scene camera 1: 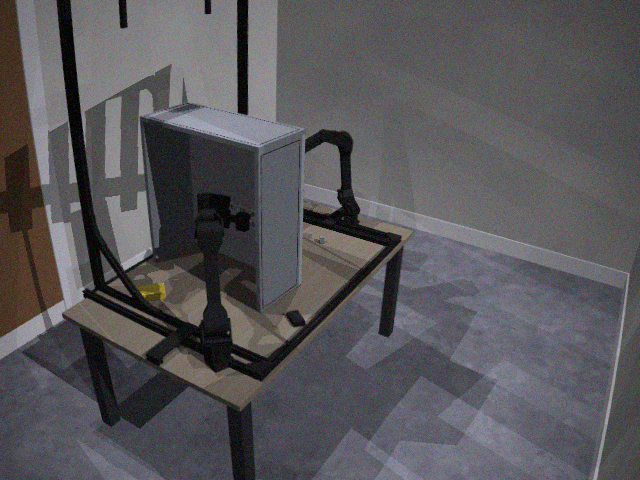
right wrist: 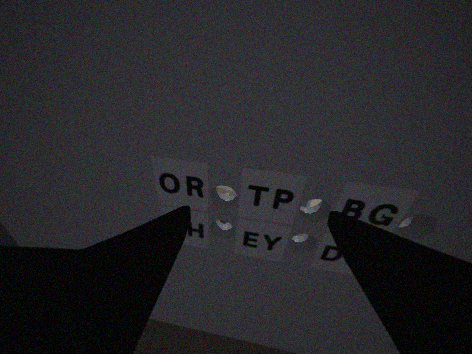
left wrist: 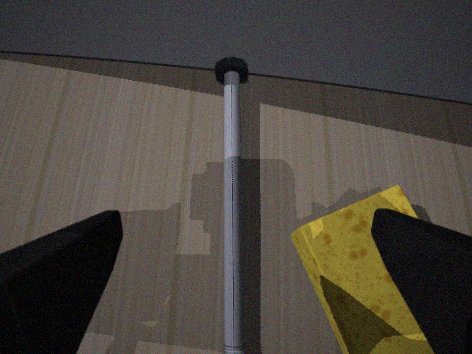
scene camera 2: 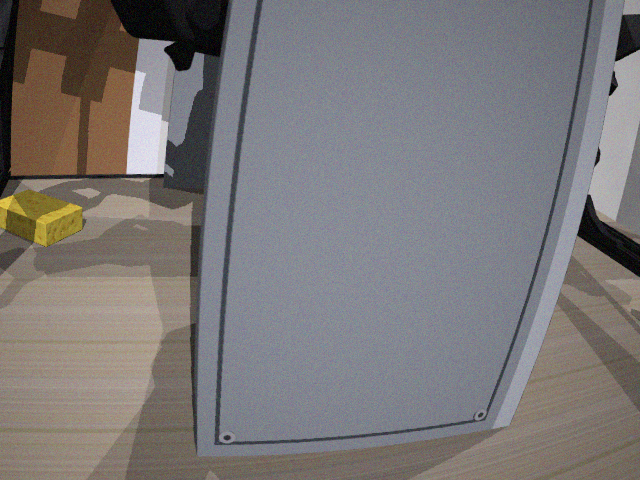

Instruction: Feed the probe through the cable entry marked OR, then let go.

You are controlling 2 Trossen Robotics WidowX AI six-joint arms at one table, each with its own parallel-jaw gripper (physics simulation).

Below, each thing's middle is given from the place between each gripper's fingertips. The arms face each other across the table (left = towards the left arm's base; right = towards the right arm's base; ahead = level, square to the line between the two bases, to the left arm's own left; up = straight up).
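My left hand is 17 cm below the cabinet panel (scene camera 2: pixel 383 197), and it is also 31 cm to the left of the panel and 25 cm short of it.
The panel is 7 cm above my right hand, 14 cm to the right of it and 23 cm ahead of it. Going by its middle, the cabinet panel is nearer to my right hand than to my left hand.
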